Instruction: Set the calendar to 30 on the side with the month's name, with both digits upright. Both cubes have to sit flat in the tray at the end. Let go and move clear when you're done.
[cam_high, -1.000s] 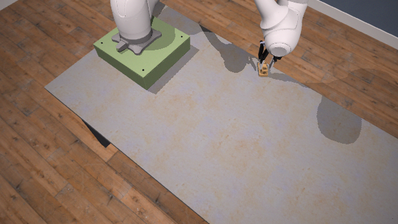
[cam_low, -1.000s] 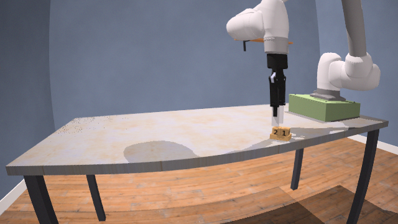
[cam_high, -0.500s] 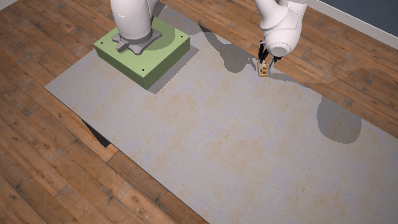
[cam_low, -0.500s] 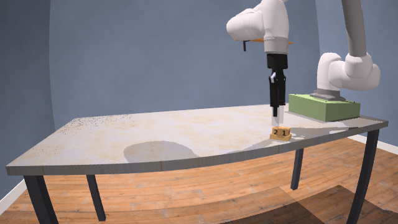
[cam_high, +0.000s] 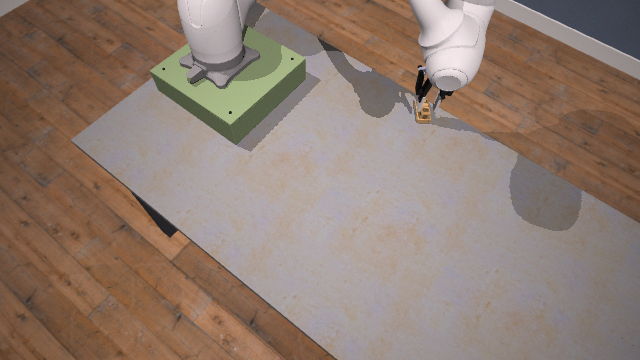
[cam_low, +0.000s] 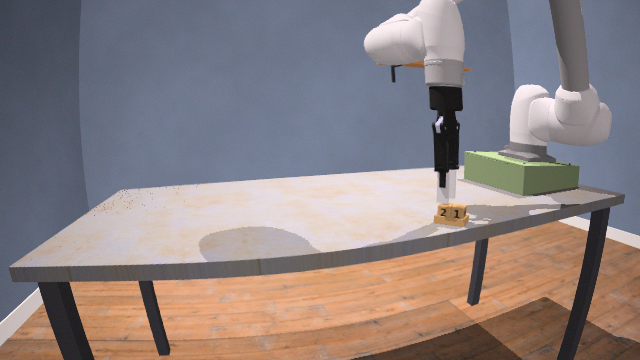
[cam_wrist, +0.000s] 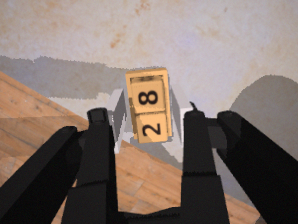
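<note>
Now: the wooden cube 60 mm below my hand. The rest, counted from my hand: wooden calendar tray: 70 mm below, 10 mm to the left, 10 mm behind.
</note>
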